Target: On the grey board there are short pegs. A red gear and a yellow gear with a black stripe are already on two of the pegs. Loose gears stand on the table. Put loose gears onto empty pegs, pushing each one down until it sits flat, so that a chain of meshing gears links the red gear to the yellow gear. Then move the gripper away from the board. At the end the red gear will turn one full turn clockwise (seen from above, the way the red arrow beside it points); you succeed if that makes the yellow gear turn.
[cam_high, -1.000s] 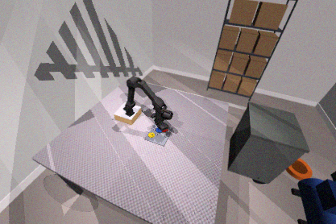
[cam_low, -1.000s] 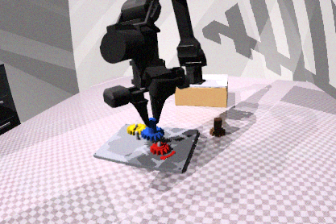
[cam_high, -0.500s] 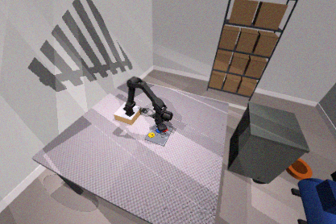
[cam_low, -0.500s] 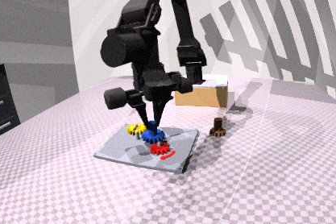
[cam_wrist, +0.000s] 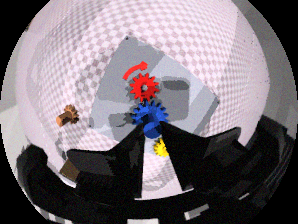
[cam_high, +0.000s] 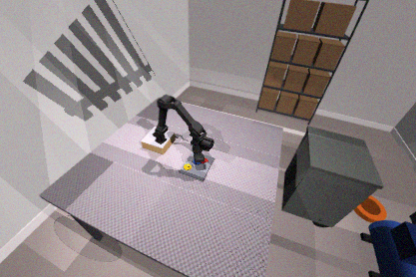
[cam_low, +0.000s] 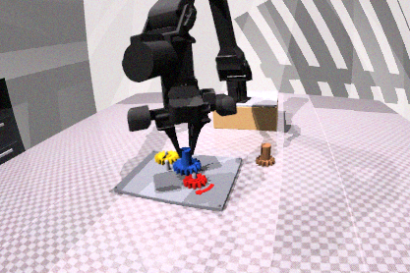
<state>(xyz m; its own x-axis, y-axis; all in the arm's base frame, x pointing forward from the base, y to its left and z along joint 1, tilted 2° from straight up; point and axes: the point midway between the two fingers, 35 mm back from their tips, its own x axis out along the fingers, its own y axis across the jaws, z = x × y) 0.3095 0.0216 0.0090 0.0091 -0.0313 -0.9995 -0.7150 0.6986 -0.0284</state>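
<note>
My gripper tip is 10 mm above the blue gear. Also, from my gripper tip: red gear (30 mm to the left, 30 mm below, 30 mm ahead); then red arrow (60 mm to the left, 40 mm below, 40 mm ahead); then grey board (40 mm below, 10 mm to the right, 10 mm ahead).
</note>
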